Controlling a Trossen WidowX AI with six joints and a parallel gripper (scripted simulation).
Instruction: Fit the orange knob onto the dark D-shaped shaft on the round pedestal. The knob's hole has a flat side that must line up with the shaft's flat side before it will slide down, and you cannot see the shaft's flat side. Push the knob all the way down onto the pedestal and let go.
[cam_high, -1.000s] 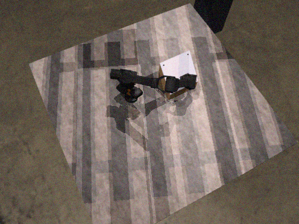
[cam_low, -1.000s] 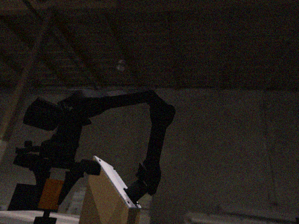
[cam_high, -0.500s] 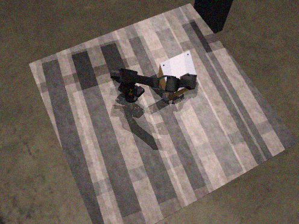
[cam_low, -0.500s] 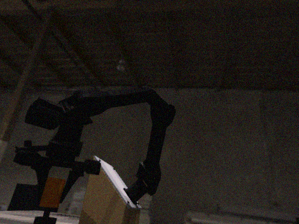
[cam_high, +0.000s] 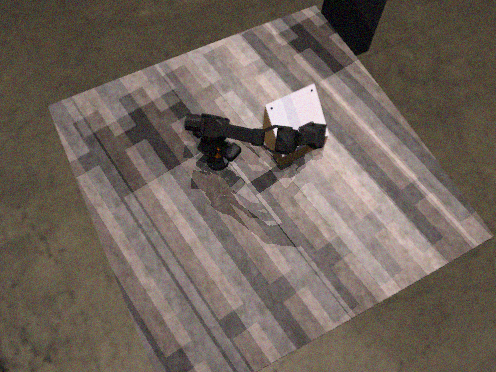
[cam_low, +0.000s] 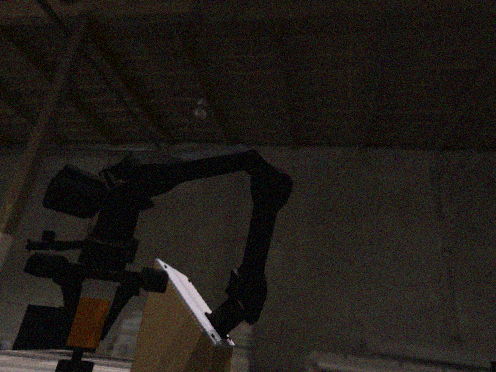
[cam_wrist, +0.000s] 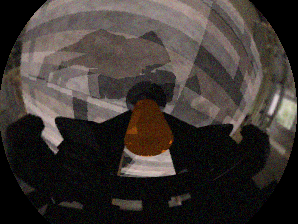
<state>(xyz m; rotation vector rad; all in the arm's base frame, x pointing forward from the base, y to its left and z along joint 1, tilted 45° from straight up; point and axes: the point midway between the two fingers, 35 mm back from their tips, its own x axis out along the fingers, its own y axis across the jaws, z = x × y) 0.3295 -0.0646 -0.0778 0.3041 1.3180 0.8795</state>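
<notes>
Now: the orange knob 20 mm above my gripper tip. The rest, counted from my gripper tip: dark pedestal: 40 mm below.
</notes>
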